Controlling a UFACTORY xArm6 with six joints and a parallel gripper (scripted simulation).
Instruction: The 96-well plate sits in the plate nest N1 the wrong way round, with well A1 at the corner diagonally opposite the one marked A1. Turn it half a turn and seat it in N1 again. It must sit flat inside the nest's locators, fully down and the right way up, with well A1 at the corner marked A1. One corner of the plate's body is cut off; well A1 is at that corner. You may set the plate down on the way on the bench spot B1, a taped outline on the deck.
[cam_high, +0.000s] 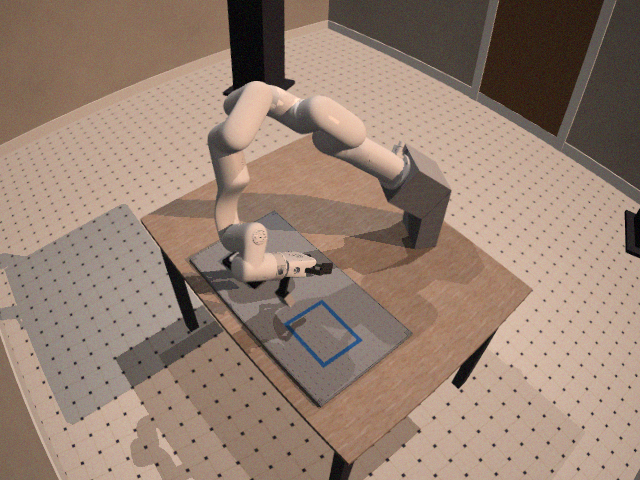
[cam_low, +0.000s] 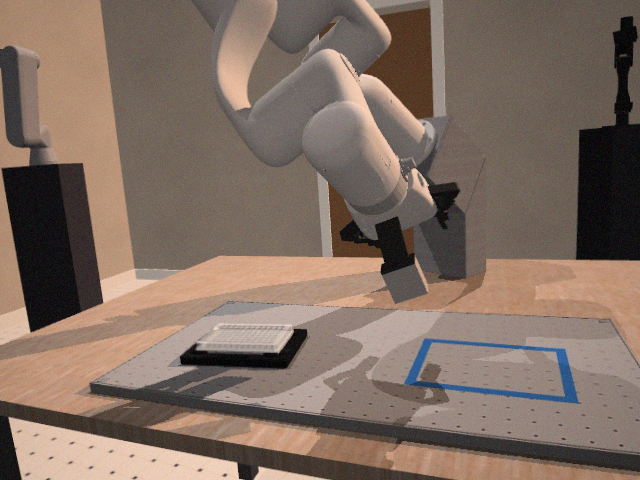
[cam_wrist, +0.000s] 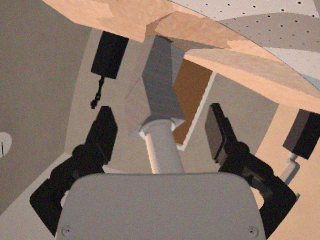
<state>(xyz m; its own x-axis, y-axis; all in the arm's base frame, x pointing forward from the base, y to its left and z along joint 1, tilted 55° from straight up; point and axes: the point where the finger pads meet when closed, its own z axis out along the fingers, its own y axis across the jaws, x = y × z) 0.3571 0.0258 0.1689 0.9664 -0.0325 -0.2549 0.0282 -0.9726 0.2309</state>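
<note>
The 96-well plate is 26 cm to the right of my hand, 15 cm below it and 2 cm behind it. From my hand the other things lie so: black plate nest N1: 26 cm to the right, 16 cm below, 2 cm behind.
</note>
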